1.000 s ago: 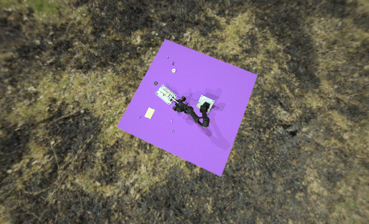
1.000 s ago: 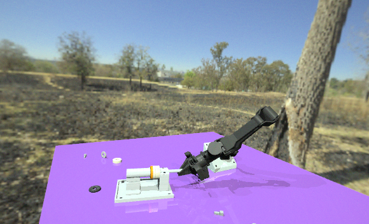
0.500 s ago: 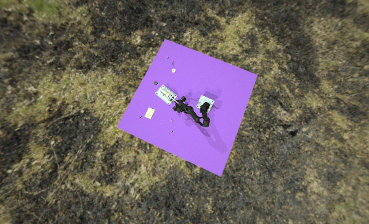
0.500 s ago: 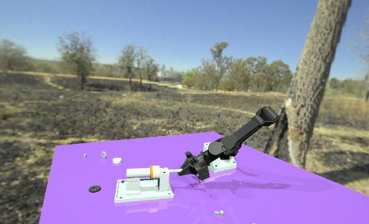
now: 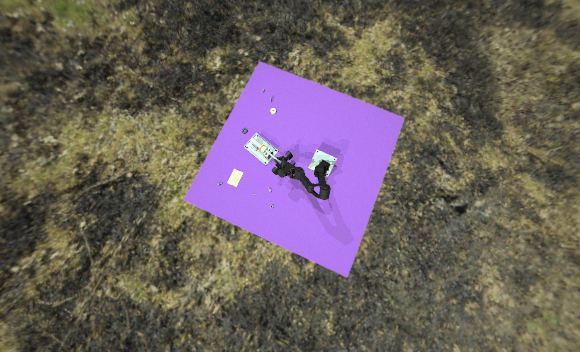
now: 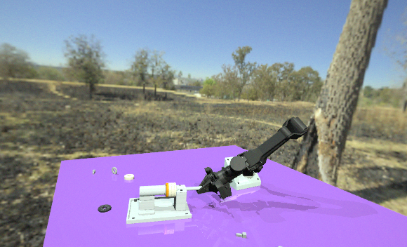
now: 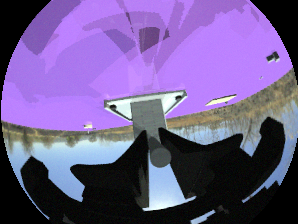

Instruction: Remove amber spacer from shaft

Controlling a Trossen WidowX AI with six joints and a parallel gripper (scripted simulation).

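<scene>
My gripper tip is now 50 mm short of the steel shaft, 20 mm below it and 10 mm to the left of it. Round my gripper tip: black ring: 340 mm ahead, 80 mm to the right, 60 mm below; amber spacer: 120 mm ahead, 20 mm to the right, 20 mm above; pale yellow card: 270 mm to the left, 190 mm ahead, 60 mm below.
</scene>
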